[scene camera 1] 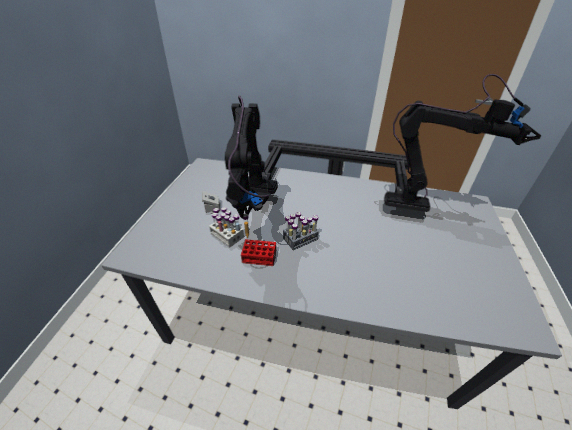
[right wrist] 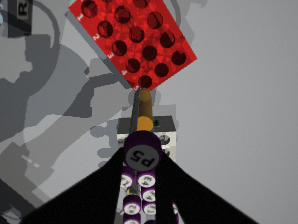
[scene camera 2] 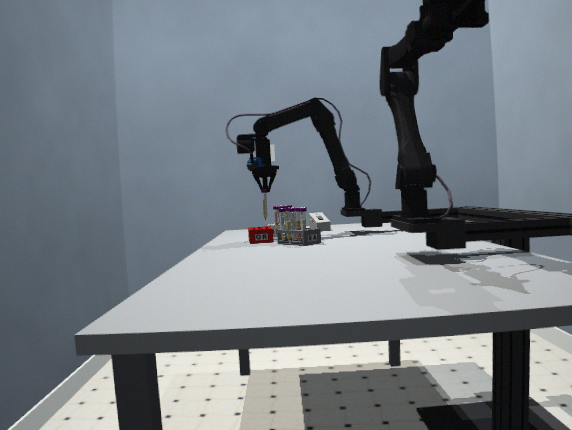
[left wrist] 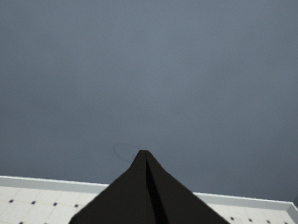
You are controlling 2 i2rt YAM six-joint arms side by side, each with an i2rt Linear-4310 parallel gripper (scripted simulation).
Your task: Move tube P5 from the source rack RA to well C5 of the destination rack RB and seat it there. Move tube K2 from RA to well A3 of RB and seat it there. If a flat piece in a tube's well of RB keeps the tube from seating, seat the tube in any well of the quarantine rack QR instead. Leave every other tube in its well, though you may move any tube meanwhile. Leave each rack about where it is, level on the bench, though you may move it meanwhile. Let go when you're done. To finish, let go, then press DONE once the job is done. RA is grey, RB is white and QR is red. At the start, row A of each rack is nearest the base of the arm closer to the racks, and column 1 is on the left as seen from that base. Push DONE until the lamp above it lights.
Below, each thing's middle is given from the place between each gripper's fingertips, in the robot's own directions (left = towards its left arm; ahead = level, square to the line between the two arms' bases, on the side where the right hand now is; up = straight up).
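Labels:
My right gripper is 170 mm above the red rack QR [scene camera 1: 265, 252], 60 mm to the right of it and 30 mm short of it. As for my left hand, the red rack QR is 460 mm below my left hand, 1030 mm to the right of it and 360 mm ahead of it.

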